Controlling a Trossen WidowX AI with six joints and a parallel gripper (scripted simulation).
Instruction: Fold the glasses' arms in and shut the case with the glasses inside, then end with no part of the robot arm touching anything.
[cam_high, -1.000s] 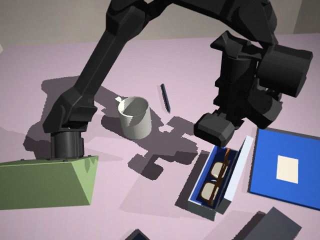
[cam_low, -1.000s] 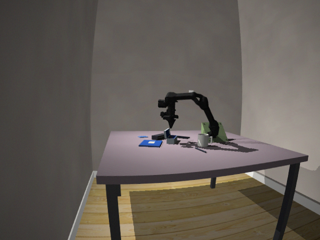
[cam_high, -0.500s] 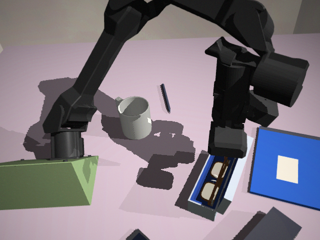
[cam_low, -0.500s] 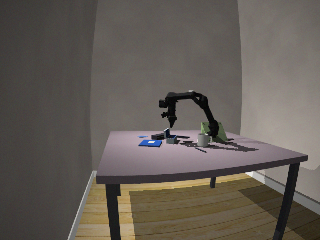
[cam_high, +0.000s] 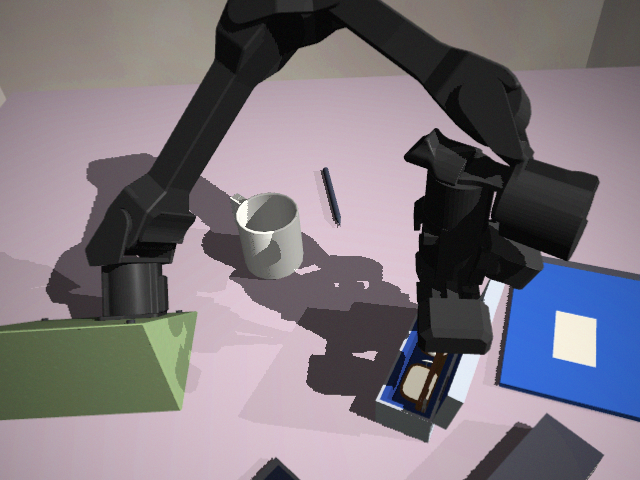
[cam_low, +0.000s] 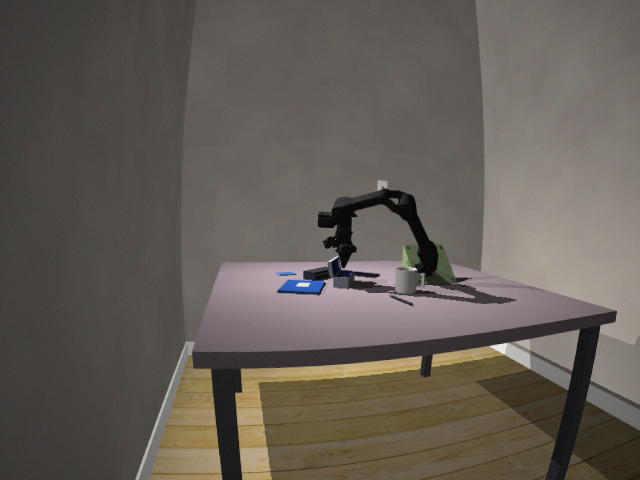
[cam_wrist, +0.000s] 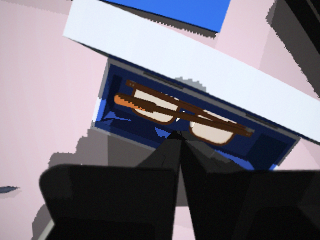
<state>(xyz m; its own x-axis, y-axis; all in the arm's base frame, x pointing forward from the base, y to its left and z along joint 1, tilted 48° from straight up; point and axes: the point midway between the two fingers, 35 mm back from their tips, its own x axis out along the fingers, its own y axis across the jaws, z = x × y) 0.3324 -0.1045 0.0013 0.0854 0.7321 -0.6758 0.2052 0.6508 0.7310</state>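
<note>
Now: the glasses case lid 40 mm to the right of my hand, 30 mm below it and 20 mm ahead of it. From my hand the other things lie so: dark grey box (170 mm to the right, 80 mm below, 30 mm ahead); then white mug (190 mm to the left, 180 mm behind, 60 mm below); then glasses case (60 mm below, 30 mm to the right, 10 mm ahead).
</note>
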